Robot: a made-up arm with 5 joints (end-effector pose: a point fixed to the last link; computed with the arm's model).
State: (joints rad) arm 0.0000 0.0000 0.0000 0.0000 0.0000
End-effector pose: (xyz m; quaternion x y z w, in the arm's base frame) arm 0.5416 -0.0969 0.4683 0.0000 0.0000 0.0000 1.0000
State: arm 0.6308 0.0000 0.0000 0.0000 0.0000
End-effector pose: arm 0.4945 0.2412 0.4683 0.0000 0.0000 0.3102 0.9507
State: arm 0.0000 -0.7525 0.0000 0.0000 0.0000
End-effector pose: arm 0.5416 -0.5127 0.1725 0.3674 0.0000 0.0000 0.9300
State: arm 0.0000 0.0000 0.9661 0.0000 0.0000
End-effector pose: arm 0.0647 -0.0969 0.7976 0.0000 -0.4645 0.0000 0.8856
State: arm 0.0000 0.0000 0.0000 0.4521 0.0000
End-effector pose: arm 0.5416 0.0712 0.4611 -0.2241 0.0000 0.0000 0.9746
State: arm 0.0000 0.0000 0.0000 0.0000 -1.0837
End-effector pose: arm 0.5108 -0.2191 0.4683 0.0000 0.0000 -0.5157 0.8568
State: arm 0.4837 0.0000 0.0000 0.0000 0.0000
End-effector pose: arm 0.5246 0.1661 0.4683 0.0000 0.0000 0.2395 0.9709
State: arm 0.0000 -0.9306 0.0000 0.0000 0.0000
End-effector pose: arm 0.5416 -0.5705 0.0633 0.4487 0.0000 0.0000 0.8937
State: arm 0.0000 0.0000 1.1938 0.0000 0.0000
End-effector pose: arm -0.0771 -0.0969 0.7987 0.0000 -0.5621 0.0000 0.8271
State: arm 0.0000 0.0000 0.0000 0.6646 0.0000
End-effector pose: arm 0.5416 0.1453 0.4319 -0.3262 0.0000 0.0000 0.9453
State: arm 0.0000 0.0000 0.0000 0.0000 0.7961
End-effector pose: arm 0.4811 -0.0240 0.4683 0.0000 0.0000 0.3876 0.9218
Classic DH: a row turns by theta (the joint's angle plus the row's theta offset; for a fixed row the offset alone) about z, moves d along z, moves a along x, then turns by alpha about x. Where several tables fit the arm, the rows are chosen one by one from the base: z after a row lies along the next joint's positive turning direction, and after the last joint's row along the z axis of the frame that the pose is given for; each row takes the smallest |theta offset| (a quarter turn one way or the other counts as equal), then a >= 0, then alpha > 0; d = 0 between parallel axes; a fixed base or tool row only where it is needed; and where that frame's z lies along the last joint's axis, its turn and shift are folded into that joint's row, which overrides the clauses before.
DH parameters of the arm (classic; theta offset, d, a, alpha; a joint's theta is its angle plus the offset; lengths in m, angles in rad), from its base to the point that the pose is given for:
joint 1: 1.5708 -0.2058 0.0696 -1.5708
joint 2: -1.5708 0.0108 0.3841 1.5708
joint 3: 0 0.0981 -0.0791 -1.5708
joint 4: -1.5708 -0.4355 0.1039 -1.5708
joint 5: -1.276 0 -0.1222 0
tool (fixed): 2.8468 0.3691 0 0

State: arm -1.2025 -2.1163 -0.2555 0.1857 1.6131
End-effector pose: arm -0.2106 -0.5557 -0.5106 0.1836 -0.7963 0.2290 0.5290
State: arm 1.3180 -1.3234 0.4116 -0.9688 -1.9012
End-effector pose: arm 0.6341 0.2565 -0.5963 0.1664 0.8991 -0.1505 0.3760
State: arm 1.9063 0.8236 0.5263 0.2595 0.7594
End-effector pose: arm -0.7613 0.0298 0.3881 -0.2825 -0.4799 0.8212 0.1247
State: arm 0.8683 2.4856 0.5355 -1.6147 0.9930
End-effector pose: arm -0.3124 0.8343 -0.3592 -0.3984 0.1471 0.8415 0.3340
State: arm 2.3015 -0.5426 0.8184 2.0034 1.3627
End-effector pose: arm -0.3053 0.3469 0.3610 -0.4931 -0.3810 0.7585 0.1909
